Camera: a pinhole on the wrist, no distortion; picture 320 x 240 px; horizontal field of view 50.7 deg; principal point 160.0 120.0 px. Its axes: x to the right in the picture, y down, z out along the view. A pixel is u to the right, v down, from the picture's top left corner.
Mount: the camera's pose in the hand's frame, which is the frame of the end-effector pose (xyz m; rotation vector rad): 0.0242 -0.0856 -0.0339 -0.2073 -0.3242 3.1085
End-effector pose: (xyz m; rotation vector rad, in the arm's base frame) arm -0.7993 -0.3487 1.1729 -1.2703 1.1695 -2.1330
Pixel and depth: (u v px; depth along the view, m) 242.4 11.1 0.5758
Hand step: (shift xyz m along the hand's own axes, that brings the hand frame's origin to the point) -0.1921 -0.0186 0.5445
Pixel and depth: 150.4 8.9 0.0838
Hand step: 0.0154 -0.0758 0.0534
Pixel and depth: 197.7 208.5 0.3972
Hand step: -0.0719 -0.2678 0.3241
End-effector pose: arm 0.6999 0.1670 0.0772 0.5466 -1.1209 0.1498
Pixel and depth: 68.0 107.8 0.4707
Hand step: 0.0889 -0.1683 0.4428
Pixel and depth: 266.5 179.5 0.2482
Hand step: -0.0860 -0.1774 0.1876
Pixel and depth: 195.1 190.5 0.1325
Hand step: -0.0069 -0.1395 0.0871
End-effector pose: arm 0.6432 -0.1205 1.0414 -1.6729 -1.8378 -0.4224
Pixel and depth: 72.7 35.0 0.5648
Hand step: 0.0935 -0.0655 0.5622
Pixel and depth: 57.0 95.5 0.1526
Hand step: 0.0501 -0.1071 0.1224
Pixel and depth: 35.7 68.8 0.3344
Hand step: 0.1017 -0.1073 0.3169
